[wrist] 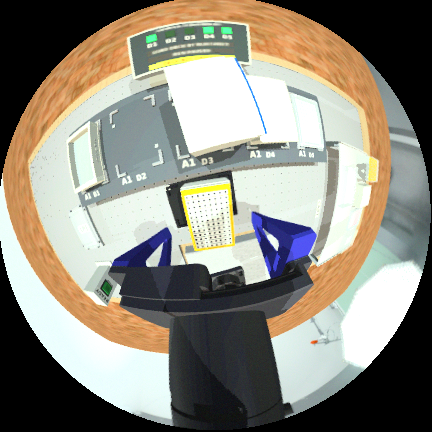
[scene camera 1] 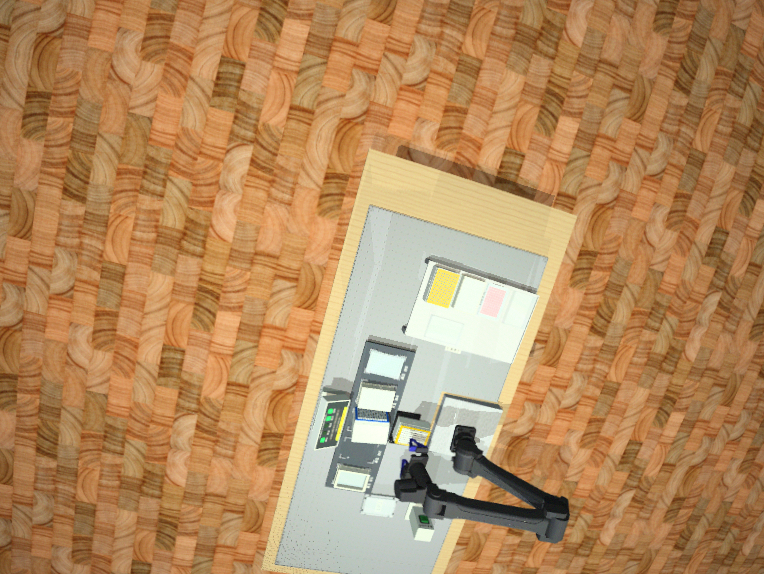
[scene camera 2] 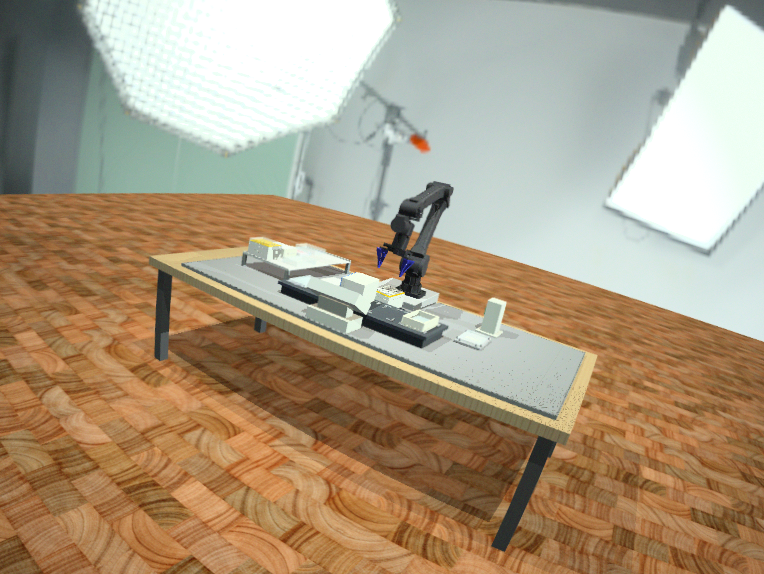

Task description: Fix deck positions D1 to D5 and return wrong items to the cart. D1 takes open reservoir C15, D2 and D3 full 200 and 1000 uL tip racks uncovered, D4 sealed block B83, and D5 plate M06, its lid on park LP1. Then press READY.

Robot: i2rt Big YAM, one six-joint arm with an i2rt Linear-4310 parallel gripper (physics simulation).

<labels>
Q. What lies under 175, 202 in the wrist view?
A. A black block marked RG.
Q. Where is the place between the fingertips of the gripper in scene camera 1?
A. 407, 448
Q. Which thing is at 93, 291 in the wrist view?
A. A small white box with green button.
</labels>
